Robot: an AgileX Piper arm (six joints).
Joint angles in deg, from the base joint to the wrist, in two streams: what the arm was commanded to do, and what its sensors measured. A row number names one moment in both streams.
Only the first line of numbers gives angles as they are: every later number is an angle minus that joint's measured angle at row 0.
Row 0, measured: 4.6, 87.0, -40.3, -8.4, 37.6, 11.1
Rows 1 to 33, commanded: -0.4, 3.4, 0.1, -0.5, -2.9, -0.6; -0.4, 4.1, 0.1, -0.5, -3.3, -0.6; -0.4, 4.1, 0.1, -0.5, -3.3, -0.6; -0.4, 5.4, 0.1, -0.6, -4.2, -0.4; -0.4, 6.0, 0.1, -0.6, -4.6, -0.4; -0.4, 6.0, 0.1, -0.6, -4.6, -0.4; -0.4, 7.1, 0.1, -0.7, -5.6, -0.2; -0.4, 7.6, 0.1, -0.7, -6.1, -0.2; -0.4, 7.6, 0.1, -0.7, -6.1, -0.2; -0.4, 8.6, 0.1, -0.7, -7.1, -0.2; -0.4, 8.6, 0.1, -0.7, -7.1, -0.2; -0.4, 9.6, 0.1, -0.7, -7.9, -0.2; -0.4, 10.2, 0.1, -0.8, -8.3, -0.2; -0.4, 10.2, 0.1, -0.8, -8.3, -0.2; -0.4, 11.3, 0.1, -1.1, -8.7, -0.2; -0.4, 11.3, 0.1, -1.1, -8.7, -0.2; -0.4, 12.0, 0.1, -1.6, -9.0, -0.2; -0.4, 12.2, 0.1, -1.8, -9.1, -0.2; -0.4, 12.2, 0.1, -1.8, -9.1, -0.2; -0.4, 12.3, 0.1, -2.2, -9.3, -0.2; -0.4, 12.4, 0.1, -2.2, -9.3, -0.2; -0.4, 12.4, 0.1, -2.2, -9.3, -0.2; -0.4, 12.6, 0.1, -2.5, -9.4, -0.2; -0.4, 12.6, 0.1, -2.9, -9.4, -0.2; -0.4, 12.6, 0.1, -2.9, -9.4, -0.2; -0.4, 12.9, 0.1, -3.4, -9.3, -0.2; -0.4, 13.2, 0.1, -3.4, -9.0, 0.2; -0.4, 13.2, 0.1, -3.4, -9.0, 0.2; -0.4, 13.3, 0.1, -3.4, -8.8, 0.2; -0.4, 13.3, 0.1, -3.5, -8.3, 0.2; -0.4, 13.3, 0.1, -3.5, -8.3, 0.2; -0.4, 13.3, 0.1, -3.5, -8.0, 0.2; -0.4, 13.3, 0.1, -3.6, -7.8, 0.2
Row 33, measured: 0.0, 13.0, 0.0, -2.9, -8.6, 0.0
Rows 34 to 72, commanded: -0.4, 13.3, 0.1, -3.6, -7.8, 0.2; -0.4, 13.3, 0.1, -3.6, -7.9, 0.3; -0.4, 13.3, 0.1, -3.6, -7.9, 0.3; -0.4, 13.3, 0.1, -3.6, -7.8, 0.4; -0.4, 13.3, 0.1, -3.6, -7.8, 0.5; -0.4, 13.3, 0.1, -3.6, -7.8, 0.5; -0.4, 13.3, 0.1, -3.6, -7.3, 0.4; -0.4, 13.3, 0.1, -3.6, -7.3, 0.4; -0.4, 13.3, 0.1, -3.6, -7.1, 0.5; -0.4, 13.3, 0.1, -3.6, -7.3, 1.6; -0.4, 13.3, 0.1, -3.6, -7.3, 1.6; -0.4, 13.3, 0.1, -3.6, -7.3, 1.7; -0.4, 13.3, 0.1, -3.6, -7.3, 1.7; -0.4, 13.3, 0.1, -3.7, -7.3, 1.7; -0.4, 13.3, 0.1, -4.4, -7.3, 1.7; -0.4, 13.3, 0.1, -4.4, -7.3, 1.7; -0.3, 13.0, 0.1, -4.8, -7.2, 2.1; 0.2, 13.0, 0.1, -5.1, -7.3, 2.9; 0.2, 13.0, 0.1, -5.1, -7.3, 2.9; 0.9, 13.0, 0.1, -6.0, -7.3, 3.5; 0.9, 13.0, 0.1, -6.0, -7.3, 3.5; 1.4, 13.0, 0.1, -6.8, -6.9, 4.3; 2.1, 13.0, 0.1, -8.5, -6.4, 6.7; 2.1, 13.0, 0.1, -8.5, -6.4, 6.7; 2.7, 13.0, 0.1, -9.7, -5.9, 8.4; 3.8, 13.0, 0.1, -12.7, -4.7, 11.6; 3.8, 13.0, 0.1, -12.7, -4.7, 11.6; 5.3, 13.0, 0.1, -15.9, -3.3, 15.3; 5.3, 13.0, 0.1, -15.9, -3.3, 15.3; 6.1, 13.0, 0.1, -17.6, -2.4, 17.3; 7.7, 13.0, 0.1, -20.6, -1.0, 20.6; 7.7, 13.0, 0.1, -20.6, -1.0, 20.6; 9.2, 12.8, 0.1, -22.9, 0.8, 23.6; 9.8, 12.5, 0.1, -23.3, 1.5, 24.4; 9.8, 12.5, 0.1, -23.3, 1.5, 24.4; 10.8, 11.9, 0.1, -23.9, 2.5, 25.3; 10.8, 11.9, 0.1, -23.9, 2.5, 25.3; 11.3, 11.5, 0.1, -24.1, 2.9, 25.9; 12.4, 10.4, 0.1, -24.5, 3.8, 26.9
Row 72, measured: 11.0, 12.3, -0.2, -22.0, 0.7, 24.8
